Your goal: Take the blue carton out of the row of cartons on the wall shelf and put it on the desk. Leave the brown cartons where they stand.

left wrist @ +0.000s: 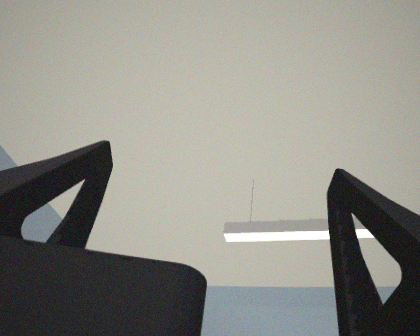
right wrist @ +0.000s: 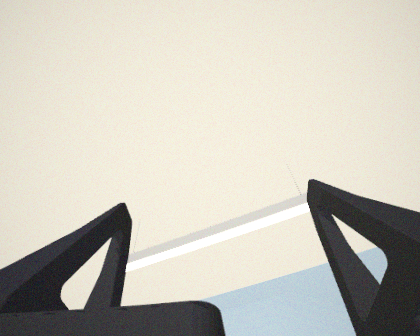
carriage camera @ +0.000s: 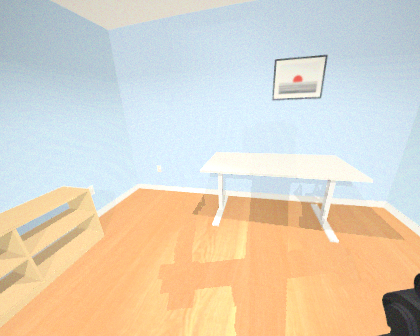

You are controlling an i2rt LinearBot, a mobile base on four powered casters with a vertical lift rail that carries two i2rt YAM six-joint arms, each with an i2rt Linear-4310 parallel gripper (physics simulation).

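Frame: origin at the left arm's base, x ahead, y left, z up, level; metres.
Seen in the pictures: left gripper, fingertip midpoint: (left wrist: 220, 166); right gripper, fingertip midpoint: (right wrist: 216, 201).
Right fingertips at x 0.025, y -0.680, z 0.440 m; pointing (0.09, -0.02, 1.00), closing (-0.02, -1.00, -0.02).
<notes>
A point is followed by its place in that frame.
A white desk (carriage camera: 280, 164) @(x 1.521, y -1.231, z -0.179 m) with two white legs stands by the far wall, right of the middle in the carriage view. The blue carton, the brown cartons and the wall shelf do not show in the current views. My left gripper (left wrist: 220, 166) @(x 0.033, y 0.006, z 0.437 m) is open and empty, its fingers wide apart against the ceiling. My right gripper (right wrist: 216, 201) @(x 0.025, y -0.680, z 0.440 m) is open and empty as well, also tilted up toward the ceiling. A dark part of the right arm shows at the lower right corner of the carriage view. Both grippers are far from the desk.
A low wooden shelf unit (carriage camera: 64, 191) @(x 1.466, y 1.025, z -0.288 m) stands along the wall at the left of the carriage view. A framed picture (carriage camera: 298, 90) @(x 1.919, y -1.578, z 0.591 m) hangs above the desk. A long ceiling lamp (left wrist: 275, 236) @(x 1.132, y -0.253, z 1.179 m) (right wrist: 220, 236) @(x 0.987, y -0.664, z 1.178 m) hangs from thin wires in both wrist views.
</notes>
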